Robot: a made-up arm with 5 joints.
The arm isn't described. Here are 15 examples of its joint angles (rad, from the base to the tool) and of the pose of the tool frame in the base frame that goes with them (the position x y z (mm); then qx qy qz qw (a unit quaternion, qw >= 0)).
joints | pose
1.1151 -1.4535 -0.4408 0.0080 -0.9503 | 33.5 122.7 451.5 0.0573 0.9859 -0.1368 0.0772
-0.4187 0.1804 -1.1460 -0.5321 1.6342 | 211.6 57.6 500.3 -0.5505 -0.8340 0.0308 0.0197
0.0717 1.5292 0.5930 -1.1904 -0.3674 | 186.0 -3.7 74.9 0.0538 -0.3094 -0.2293 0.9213
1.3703 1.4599 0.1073 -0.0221 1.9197 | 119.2 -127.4 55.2 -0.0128 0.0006 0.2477 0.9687
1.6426 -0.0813 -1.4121 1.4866 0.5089 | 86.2 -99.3 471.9 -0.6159 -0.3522 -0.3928 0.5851
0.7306 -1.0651 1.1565 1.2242 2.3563 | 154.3 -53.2 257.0 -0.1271 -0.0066 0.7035 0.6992
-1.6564 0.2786 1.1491 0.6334 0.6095 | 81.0 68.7 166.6 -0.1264 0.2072 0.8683 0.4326
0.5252 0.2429 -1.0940 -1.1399 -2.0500 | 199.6 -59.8 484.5 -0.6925 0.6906 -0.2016 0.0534
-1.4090 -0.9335 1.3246 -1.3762 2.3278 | 103.5 101.7 330.9 0.4035 0.8682 -0.2780 0.0779
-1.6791 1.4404 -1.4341 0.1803 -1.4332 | 54.3 299.6 229.2 0.6381 0.0062 0.0758 0.7662
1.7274 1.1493 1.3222 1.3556 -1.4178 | 95.3 12.4 221.0 -0.1176 -0.8959 0.4282 0.0112
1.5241 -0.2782 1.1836 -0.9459 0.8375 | 100.5 -153.3 258.9 -0.6602 -0.2904 -0.2489 0.6464
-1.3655 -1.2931 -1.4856 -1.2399 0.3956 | 42.3 -214.0 294.9 -0.1658 0.2968 0.7104 0.6163
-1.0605 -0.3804 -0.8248 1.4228 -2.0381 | 137.1 90.5 453.4 0.6261 0.0018 -0.3828 0.6793
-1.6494 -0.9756 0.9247 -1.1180 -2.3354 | 79.3 96.7 386.2 0.8840 0.4226 -0.0717 0.1863
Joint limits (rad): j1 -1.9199..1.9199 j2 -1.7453..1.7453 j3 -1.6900..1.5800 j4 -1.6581..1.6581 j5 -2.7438..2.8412
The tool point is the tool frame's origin. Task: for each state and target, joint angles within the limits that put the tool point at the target. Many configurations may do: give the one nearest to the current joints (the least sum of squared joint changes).
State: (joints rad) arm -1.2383 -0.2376 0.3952 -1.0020 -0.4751
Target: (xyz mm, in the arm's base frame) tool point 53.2 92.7 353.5
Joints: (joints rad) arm -1.9175 -0.8981 1.1610 -1.4530 -0.4751
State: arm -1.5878 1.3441 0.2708 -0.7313 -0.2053
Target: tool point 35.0 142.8 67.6
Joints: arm -1.9181 1.4443 0.1993 -0.7058 -0.2053
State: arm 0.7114 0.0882 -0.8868 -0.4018 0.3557
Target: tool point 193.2 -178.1 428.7
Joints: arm 1.0616 0.0299 -0.3714 -0.3789 0.3557
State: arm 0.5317 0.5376 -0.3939 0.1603 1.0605
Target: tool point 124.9 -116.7 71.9
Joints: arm 1.3073 1.3201 0.1972 0.3159 1.0605
